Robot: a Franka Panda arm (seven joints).
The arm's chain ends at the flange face. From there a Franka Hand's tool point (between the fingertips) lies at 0.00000 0.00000 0.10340 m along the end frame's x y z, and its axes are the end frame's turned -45 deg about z.
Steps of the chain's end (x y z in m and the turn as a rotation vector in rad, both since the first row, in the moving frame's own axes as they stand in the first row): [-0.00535, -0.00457, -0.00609, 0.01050, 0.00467, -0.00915]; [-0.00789, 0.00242, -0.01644, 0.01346, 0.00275, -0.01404]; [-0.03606, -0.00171, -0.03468, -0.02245, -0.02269, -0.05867]
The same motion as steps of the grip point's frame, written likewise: [0.00056, -0.00745, -0.00610, 0.00412, 0.01073, -0.00915]; [-0.00611, -0.00466, -0.01645, 0.00757, 0.01146, -0.01404]; [-0.02759, -0.02663, -0.03473, 0.00017, -0.03192, -0.05867]
